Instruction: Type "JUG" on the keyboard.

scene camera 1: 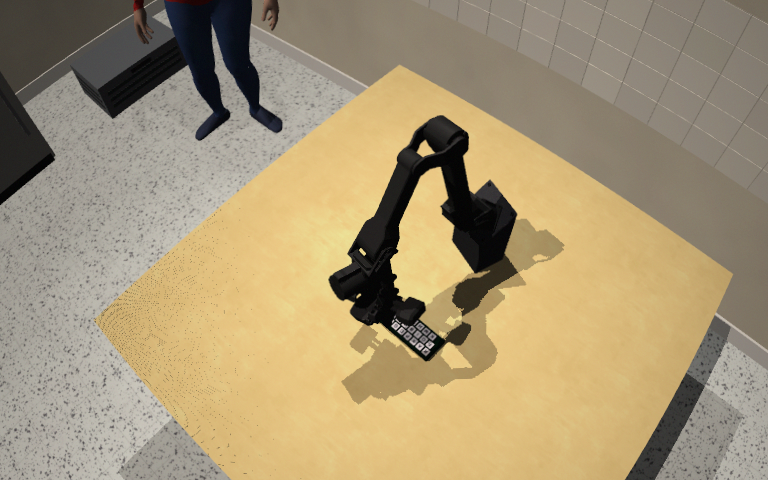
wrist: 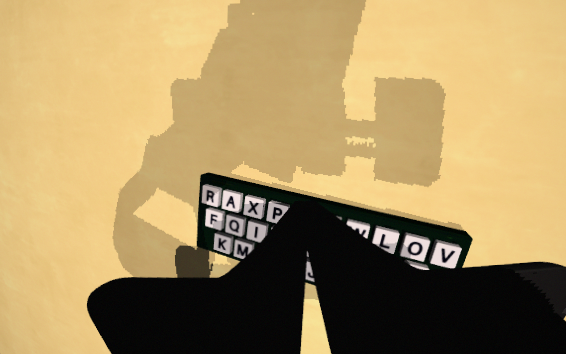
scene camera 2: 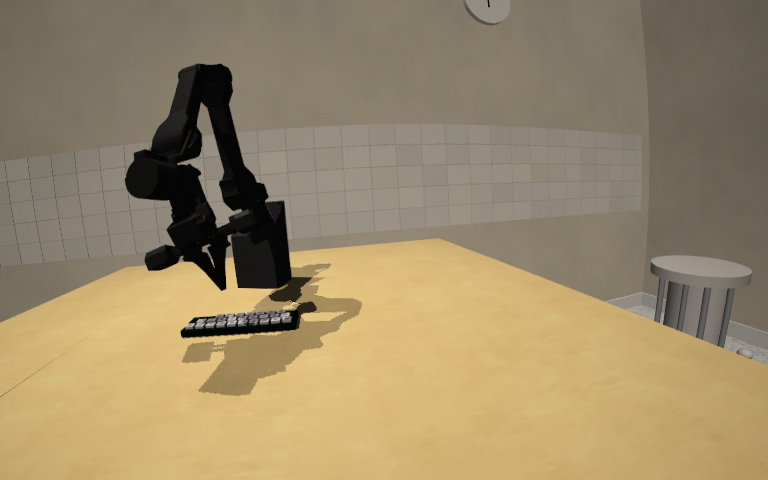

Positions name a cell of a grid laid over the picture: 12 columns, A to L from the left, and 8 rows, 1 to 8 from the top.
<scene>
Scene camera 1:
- gripper: G6
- keyboard: G6
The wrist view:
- gripper: G5
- keyboard: E5
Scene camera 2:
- gripper: D5
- keyboard: D6
</scene>
